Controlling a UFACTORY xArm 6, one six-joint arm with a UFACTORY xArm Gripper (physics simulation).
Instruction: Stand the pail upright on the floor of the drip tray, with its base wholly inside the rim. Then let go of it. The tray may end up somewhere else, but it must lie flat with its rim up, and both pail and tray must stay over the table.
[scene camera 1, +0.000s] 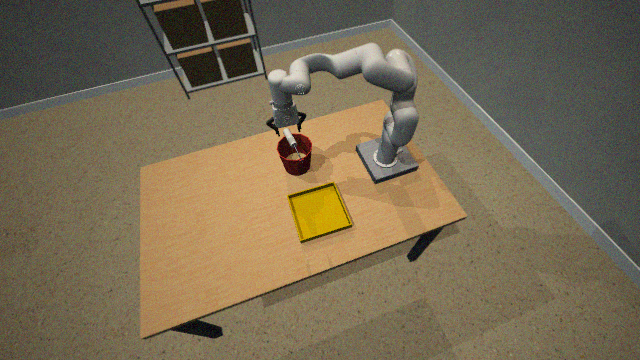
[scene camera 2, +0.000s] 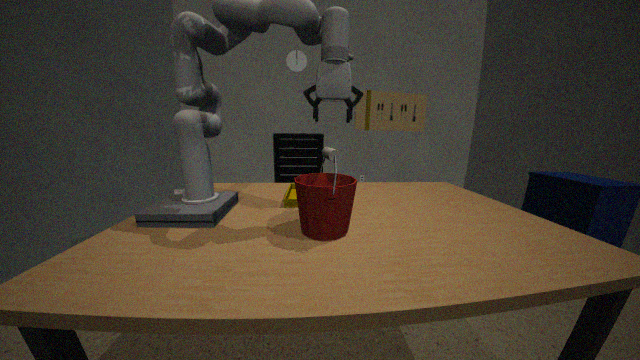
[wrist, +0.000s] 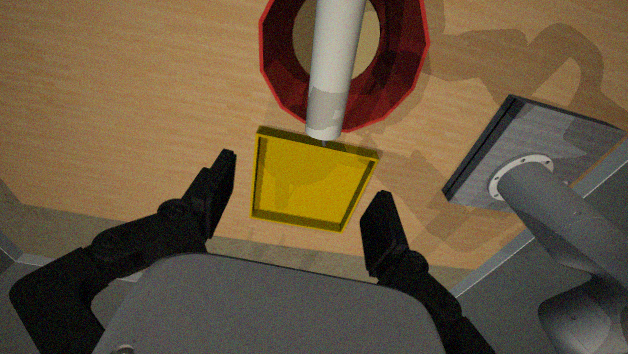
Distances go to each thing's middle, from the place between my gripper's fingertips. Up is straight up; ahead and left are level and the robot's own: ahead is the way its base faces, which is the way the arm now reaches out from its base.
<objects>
Now: hand 300 mm above the yellow drip tray (scene camera 1: 319, 211) and 260 mm to the right of it.
</objects>
